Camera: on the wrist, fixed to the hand. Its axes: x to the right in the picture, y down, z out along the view.
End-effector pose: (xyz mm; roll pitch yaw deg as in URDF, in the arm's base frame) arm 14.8 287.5 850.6 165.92 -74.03 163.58
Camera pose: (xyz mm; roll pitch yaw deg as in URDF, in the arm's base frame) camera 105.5 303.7 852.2 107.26 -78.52 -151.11
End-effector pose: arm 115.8 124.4 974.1 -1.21 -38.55 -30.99
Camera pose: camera 168.1 160.5 907.3 -11.74 -28.92 -38.07
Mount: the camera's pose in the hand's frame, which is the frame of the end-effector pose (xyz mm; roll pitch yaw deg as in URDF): -21.1 59.3 -67.3 -14.99 9.52 -6.08
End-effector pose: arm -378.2 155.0 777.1 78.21 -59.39 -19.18
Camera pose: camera -398.7 244.7 781.5 53.15 -50.78 -6.34
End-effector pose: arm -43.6 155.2 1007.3 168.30 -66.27 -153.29
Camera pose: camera 7.7 230.8 1019.3 128.37 -72.63 -126.22
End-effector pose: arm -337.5 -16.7 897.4 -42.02 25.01 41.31
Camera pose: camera -379.7 -55.1 825.0 -61.95 27.55 29.05
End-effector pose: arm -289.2 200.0 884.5 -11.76 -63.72 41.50
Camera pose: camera -273.2 273.3 831.1 -14.47 -54.79 27.86
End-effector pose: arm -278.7 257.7 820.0 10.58 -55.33 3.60
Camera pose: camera -249.8 330.3 771.2 0.59 -44.68 -2.24
